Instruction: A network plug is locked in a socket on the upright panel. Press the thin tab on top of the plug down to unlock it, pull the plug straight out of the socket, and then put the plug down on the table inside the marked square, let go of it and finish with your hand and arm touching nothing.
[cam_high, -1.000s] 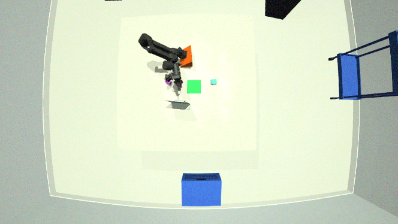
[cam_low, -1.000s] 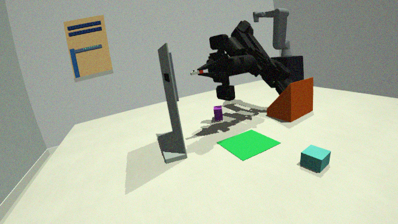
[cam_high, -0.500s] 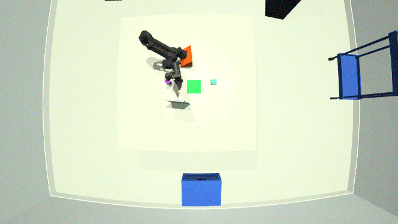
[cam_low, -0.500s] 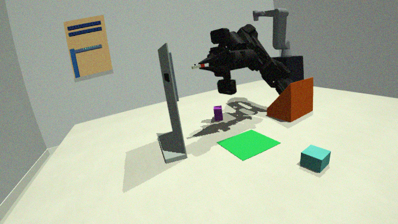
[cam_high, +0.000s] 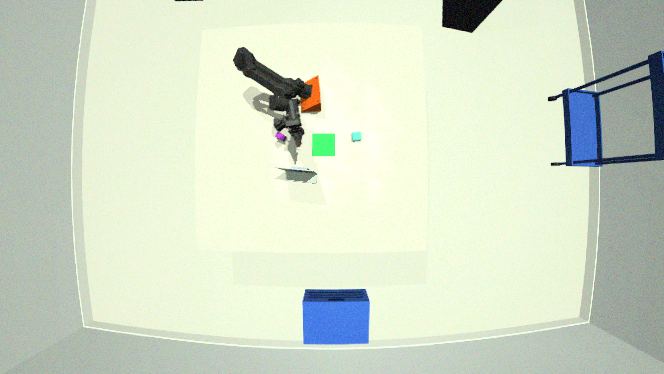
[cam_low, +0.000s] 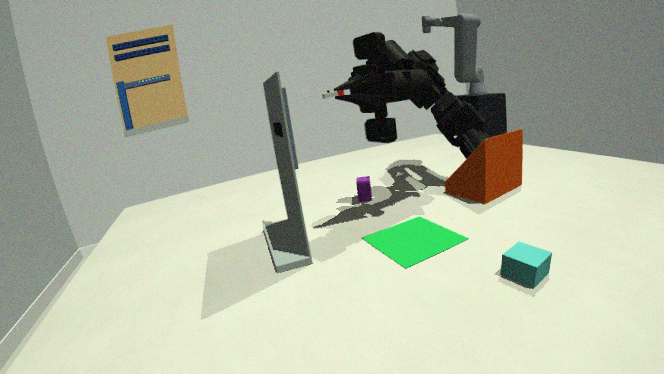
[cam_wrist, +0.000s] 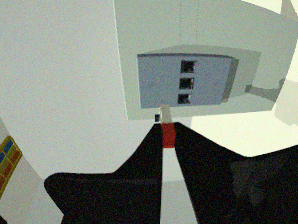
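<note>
My gripper tip is 6 cm past the green marked square, 9 cm to the right of it and 23 cm above it. The rest, counted from my gripper tip: network plug: 1 cm ahead; then grey upright panel: 10 cm ahead, 11 cm below.
</note>
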